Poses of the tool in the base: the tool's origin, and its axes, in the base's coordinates. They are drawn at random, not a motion.
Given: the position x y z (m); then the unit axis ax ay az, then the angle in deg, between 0 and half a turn.
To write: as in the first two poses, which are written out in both.
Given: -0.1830, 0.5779, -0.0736, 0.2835, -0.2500, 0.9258, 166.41
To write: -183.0, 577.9, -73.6, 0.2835, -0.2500, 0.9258, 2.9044
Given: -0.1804, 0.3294, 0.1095, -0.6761, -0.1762, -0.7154, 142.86
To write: -180.4, 329.4, 109.5, -0.6761, -0.1762, -0.7154, 2.4934
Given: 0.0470, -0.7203, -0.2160, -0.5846, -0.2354, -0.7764, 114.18
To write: 47.0, -720.3, -216.0, -0.5846, -0.2354, -0.7764, 1.9928
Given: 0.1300, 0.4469, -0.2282, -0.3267, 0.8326, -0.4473, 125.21
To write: 130.0, 446.9, -228.2, -0.3267, 0.8326, -0.4473, 2.1853
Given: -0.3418, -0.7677, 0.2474, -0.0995, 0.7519, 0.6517, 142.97
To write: -341.8, -767.7, 247.4, -0.0995, 0.7519, 0.6517, 2.4953
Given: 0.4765, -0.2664, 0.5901, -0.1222, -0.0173, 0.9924, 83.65
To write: 476.5, -266.4, 590.1, -0.1222, -0.0173, 0.9924, 1.4600
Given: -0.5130, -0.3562, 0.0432, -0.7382, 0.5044, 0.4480, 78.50
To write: -513.0, -356.2, 43.2, -0.7382, 0.5044, 0.4480, 1.3701
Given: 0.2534, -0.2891, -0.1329, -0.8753, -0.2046, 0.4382, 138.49
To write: 253.4, -289.1, -132.9, -0.8753, -0.2046, 0.4382, 2.4171
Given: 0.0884, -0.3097, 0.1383, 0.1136, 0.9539, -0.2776, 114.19
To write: 88.4, -309.7, 138.3, 0.1136, 0.9540, -0.2776, 1.9930
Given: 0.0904, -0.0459, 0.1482, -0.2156, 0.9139, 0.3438, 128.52
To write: 90.4, -45.9, 148.2, -0.2156, 0.9139, 0.3438, 2.2431
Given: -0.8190, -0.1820, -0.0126, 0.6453, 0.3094, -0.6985, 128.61
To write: -819.0, -182.0, -12.6, 0.6453, 0.3094, -0.6985, 2.2447
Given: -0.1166, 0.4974, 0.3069, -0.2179, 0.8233, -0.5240, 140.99
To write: -116.6, 497.4, 306.9, -0.2179, 0.8233, -0.5240, 2.4607
